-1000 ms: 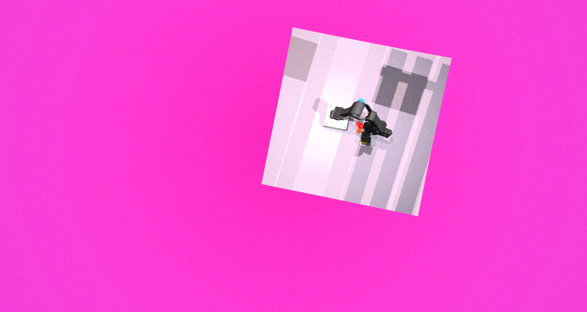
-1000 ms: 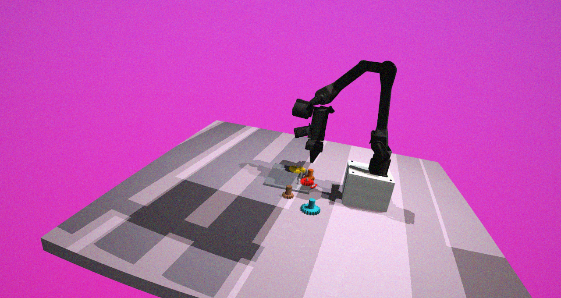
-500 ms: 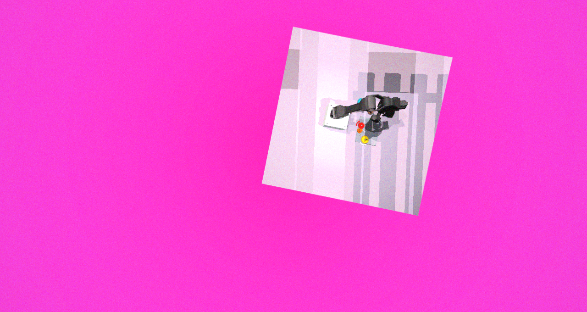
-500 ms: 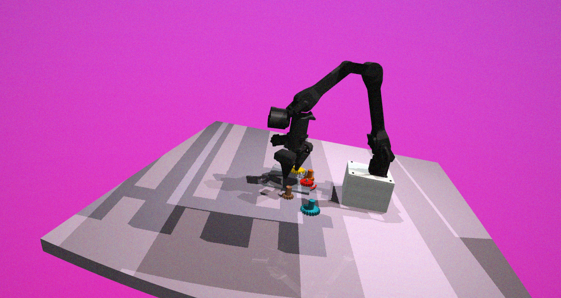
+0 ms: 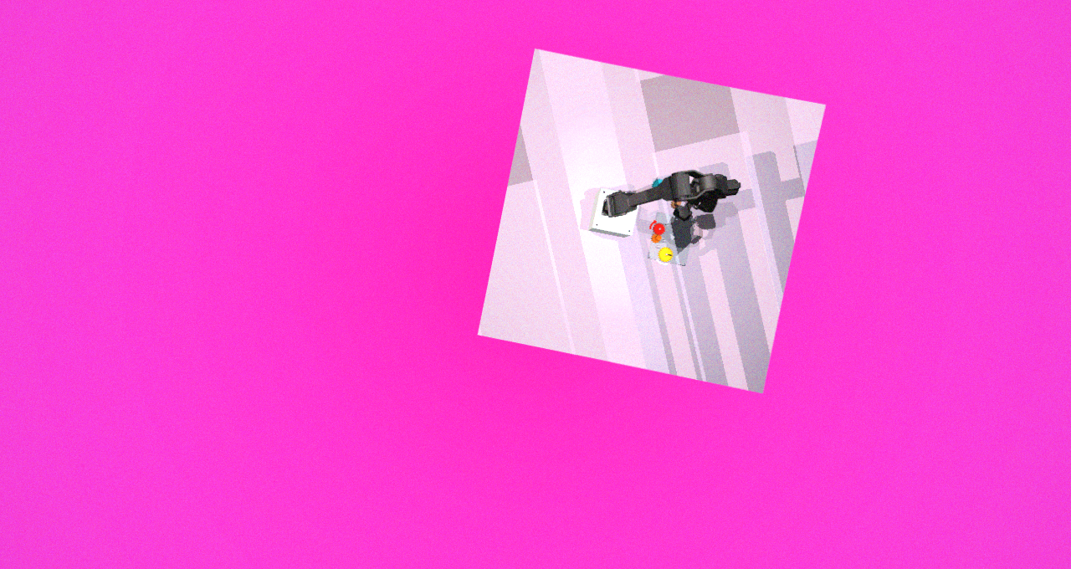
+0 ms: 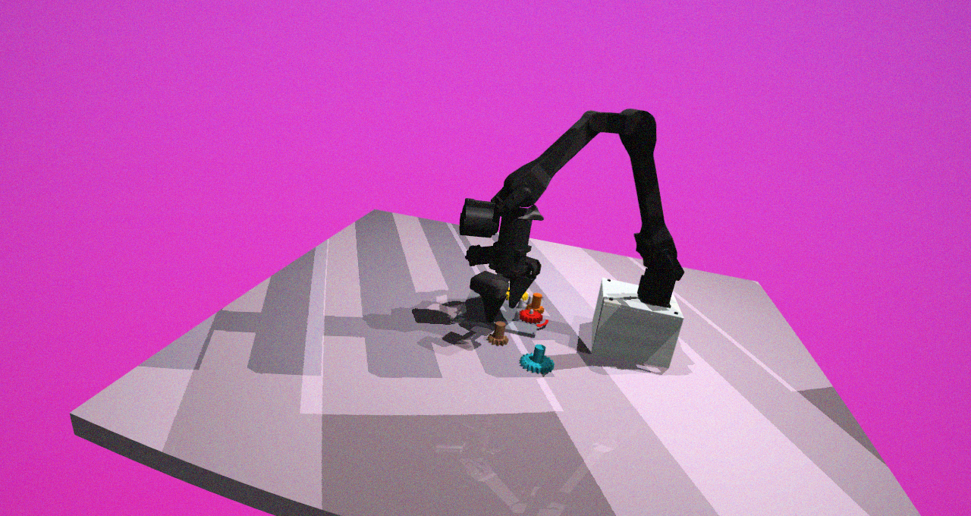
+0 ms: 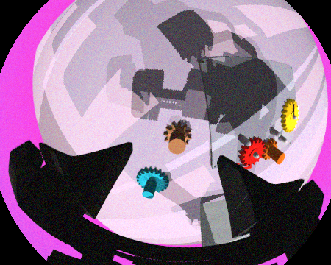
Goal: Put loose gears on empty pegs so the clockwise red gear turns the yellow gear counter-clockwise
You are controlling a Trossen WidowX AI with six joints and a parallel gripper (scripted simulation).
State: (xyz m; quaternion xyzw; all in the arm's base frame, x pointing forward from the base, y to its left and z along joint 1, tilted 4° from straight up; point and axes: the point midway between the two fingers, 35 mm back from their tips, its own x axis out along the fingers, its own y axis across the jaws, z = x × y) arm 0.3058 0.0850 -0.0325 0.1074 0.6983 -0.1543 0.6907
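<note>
Now: gripper tip 4 cm above the brown gear. Also, from my gripper tip: teal gear: 9 cm behind, 7 cm to the left, 4 cm below; then orange gear: 7 cm behind, 16 cm to the right, 4 cm below; then red gear: 6 cm behind, 12 cm to the right, 4 cm below.
</note>
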